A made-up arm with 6 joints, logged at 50 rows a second.
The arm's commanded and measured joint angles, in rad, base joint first. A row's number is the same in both.
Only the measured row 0 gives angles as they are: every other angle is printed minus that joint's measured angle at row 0.
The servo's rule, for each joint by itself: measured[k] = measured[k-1] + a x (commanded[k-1-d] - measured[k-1]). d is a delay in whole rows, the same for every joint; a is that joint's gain. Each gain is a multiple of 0.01, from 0.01 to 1. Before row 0 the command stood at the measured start. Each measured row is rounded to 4 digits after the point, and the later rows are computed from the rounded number. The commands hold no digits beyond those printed.
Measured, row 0: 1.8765, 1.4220, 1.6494, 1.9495, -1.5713, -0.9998
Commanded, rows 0 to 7: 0.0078, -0.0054, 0.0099, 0.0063, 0.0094, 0.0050; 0.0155, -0.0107, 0.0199, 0.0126, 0.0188, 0.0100; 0.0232, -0.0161, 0.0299, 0.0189, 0.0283, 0.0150; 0.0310, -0.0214, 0.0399, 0.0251, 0.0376, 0.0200; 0.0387, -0.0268, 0.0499, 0.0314, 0.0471, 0.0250; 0.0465, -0.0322, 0.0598, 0.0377, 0.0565, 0.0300; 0.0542, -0.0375, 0.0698, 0.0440, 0.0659, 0.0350; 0.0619, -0.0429, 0.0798, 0.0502, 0.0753, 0.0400
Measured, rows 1 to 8: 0.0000, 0.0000, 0.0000, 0.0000, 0.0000, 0.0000; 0.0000, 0.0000, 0.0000, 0.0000, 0.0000, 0.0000; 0.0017, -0.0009, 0.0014, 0.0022, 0.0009, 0.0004; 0.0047, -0.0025, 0.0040, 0.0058, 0.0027, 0.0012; 0.0088, -0.0047, 0.0076, 0.0104, 0.0053, 0.0023; 0.0137, -0.0074, 0.0121, 0.0155, 0.0085, 0.0037; 0.0192, -0.0105, 0.0174, 0.0211, 0.0124, 0.0054; 0.0252, -0.0140, 0.0233, 0.0269, 0.0168, 0.0074
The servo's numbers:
d 2
a 0.22 0.16 0.14 0.35 0.10 0.08

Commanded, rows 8 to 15: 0.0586, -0.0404, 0.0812, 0.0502, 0.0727, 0.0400; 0.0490, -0.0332, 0.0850, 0.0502, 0.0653, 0.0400; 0.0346, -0.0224, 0.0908, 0.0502, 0.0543, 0.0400; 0.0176, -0.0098, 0.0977, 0.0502, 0.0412, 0.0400; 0.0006, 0.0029, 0.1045, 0.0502, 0.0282, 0.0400; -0.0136, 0.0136, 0.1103, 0.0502, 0.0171, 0.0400; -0.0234, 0.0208, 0.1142, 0.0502, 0.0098, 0.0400; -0.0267, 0.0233, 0.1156, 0.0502, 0.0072, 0.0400
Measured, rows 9 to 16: 0.0316, -0.0178, 0.0298, 0.0329, 0.0217, 0.0096; 0.0383, -0.0218, 0.0368, 0.0390, 0.0271, 0.0120; 0.0428, -0.0248, 0.0430, 0.0429, 0.0317, 0.0142; 0.0442, -0.0261, 0.0489, 0.0455, 0.0351, 0.0163; 0.0421, -0.0255, 0.0548, 0.0471, 0.0370, 0.0182; 0.0367, -0.0230, 0.0608, 0.0482, 0.0374, 0.0199; 0.0288, -0.0189, 0.0669, 0.0489, 0.0365, 0.0215; 0.0195, -0.0137, 0.0730, 0.0494, 0.0346, 0.0230
